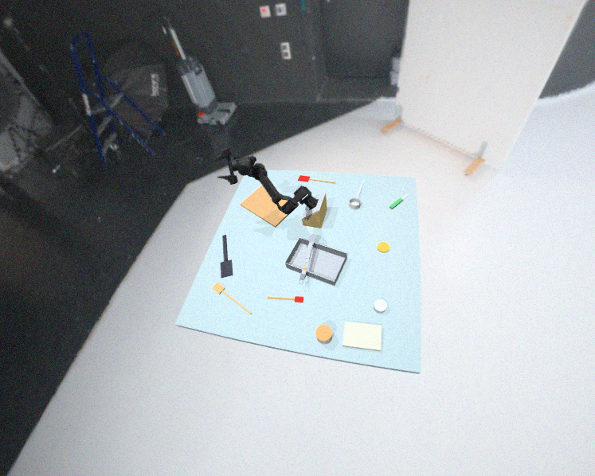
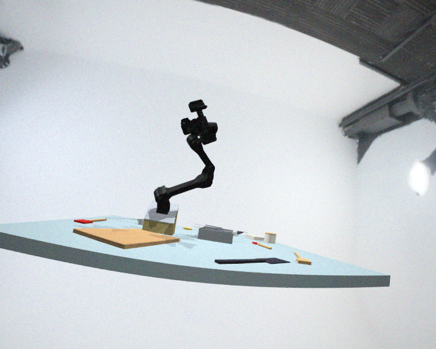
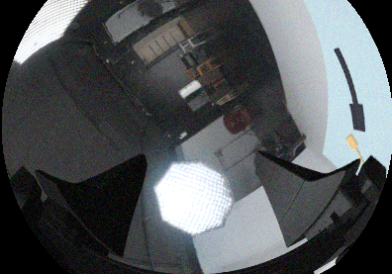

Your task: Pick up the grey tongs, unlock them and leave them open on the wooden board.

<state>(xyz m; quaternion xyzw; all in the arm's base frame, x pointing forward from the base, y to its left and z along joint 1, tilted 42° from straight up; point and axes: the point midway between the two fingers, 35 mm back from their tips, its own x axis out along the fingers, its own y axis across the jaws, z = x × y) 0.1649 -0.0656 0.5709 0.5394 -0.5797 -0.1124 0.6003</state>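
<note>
My gripper tip is 52 cm to the right of the yellow lock piece, 44 cm above it and 24 cm short of it. From my gripper tip the other things lie so: roasting tin (56 cm to the left, 48 cm below, 16 cm ahead); black spatula (50 cm below, 25 cm ahead, 1 cm to the right); wooden board (50 cm below, 22 cm behind, 11 cm to the left).
</note>
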